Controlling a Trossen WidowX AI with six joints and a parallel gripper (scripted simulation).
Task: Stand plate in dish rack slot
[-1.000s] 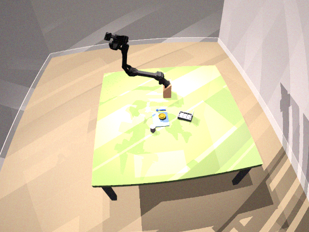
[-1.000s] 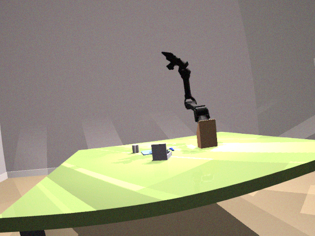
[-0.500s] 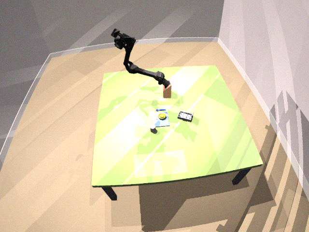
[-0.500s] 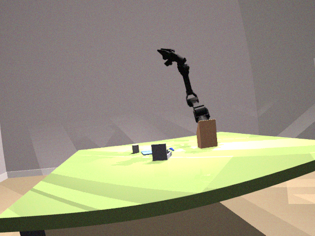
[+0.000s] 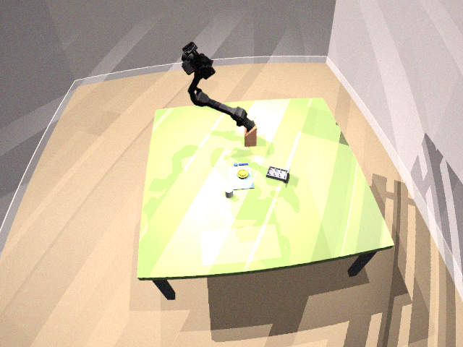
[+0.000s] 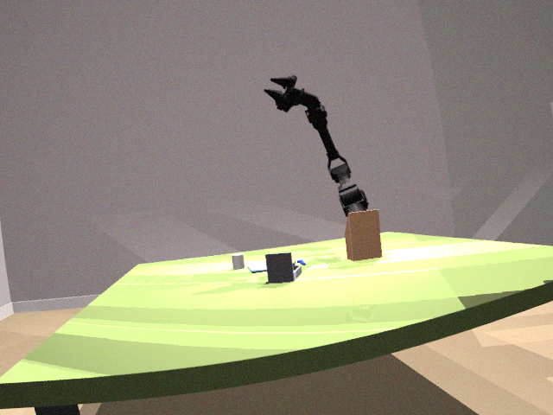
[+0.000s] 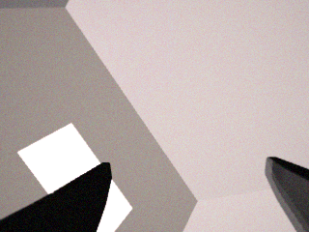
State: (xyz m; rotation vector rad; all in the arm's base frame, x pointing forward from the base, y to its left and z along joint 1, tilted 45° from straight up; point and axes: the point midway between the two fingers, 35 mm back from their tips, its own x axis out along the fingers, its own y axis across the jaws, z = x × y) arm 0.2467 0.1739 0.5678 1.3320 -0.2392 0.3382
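The yellow plate is 680 mm below my gripper tip, 190 mm to the left of it and 80 mm ahead of it. Also, from my gripper tip: blue spoon 690 mm below, 180 mm to the left; then cup 670 mm below, 200 mm ahead, 100 mm to the left; then light blue mat 690 mm below, 170 mm to the left, 100 mm ahead.
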